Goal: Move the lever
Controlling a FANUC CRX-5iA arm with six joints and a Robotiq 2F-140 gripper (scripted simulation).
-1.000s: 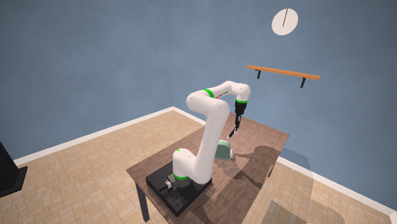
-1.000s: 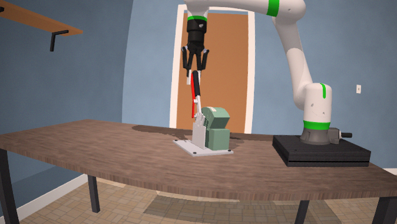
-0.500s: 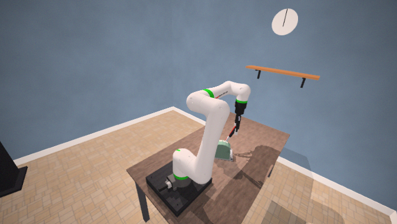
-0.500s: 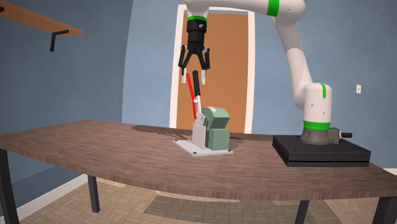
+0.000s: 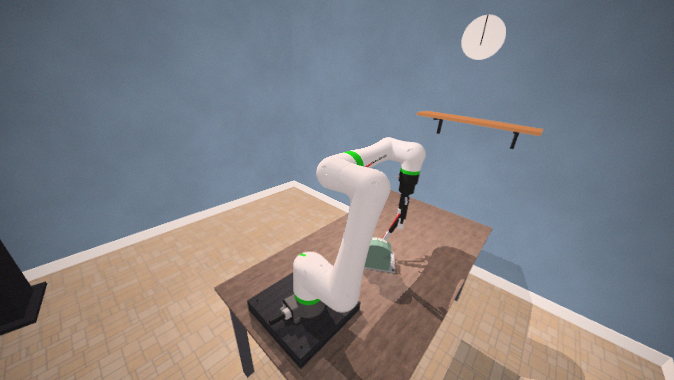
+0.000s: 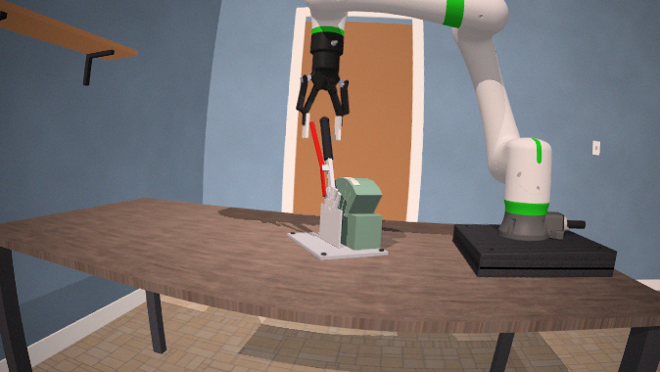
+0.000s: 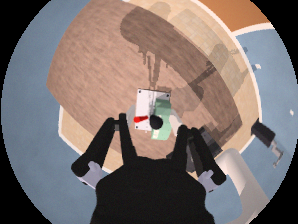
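My gripper is now 100 mm above the red bar, 50 mm to the right of it and 20 mm past it.
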